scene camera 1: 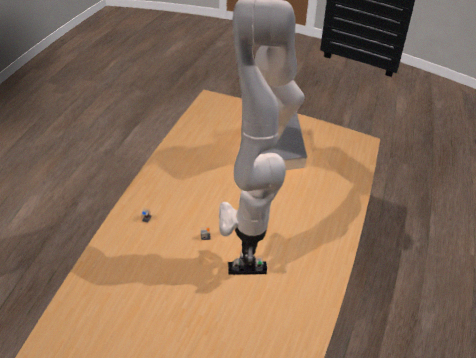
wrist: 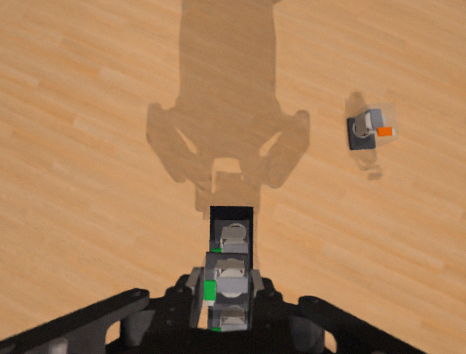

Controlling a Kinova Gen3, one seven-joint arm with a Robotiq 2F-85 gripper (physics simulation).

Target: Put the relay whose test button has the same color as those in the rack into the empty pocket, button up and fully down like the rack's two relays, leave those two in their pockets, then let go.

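Frame: origin at the arm's base, x back, y down, z right, level; metres.
Seen in the pictures: gripper, fingertip midpoint: (scene camera 1: 246, 259) (wrist: 225, 283).
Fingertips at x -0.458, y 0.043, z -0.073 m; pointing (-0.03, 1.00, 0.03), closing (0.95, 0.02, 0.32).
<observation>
Offsets run from my fingertips to a thing's middle. Level surfaces: height alone.
The black rack {dz -0.004, dx +0.003, dy +0.047 m} (scene camera 1: 247, 271) (wrist: 231, 212) holds two green-button relays, one near each end. One rack relay {dz +0.022, dx -0.006, dy +0.030 m} (scene camera 1: 237, 263) (wrist: 234, 235) is at the far end in the wrist view. The other rack relay {dz -0.034, dx +0.014, dy +0.032 m} (scene camera 1: 259, 264) (wrist: 233, 318) is at the near end, partly hidden by the gripper. My gripper (scene camera 1: 248, 257) (wrist: 225, 283) is shut on a third green-button relay {dz +0.006, dx -0.002, dy -0.007 m} (wrist: 231, 285), over the rack's middle, between the two. In the wrist view the held relay looks larger than those two and overlaps the far one's edge, so it sits higher. The pocket below it is hidden.
A relay with an orange button {dz +0.142, dx +0.067, dy +0.037 m} (scene camera 1: 205, 234) (wrist: 362, 131) lies tipped on its side on the wooden table top {dy +0.059 m} (scene camera 1: 165, 310) (wrist: 100, 175), left of the rack in the scene view. A relay with a blue button {dz +0.336, dx +0.067, dy +0.037 m} (scene camera 1: 146, 216) lies farther left. The arm's base block (scene camera 1: 295, 145) stands at the back.
</observation>
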